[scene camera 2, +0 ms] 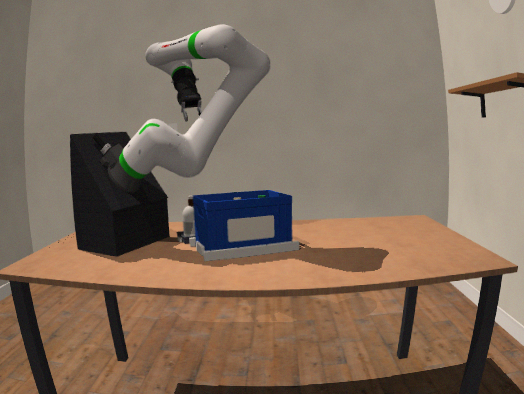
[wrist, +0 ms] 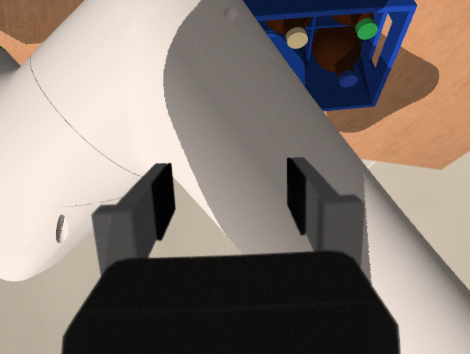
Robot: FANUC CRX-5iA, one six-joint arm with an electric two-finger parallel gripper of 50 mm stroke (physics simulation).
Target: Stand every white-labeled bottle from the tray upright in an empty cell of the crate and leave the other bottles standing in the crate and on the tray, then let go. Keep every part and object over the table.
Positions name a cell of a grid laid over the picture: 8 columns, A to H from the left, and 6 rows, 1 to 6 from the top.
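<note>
From the wrist camera I can see my gripper (wrist: D4), and there's a blue-capped bottle (wrist: F1) there as well. Then in the other view I see a light grey strip (scene camera 2: D4).
</note>
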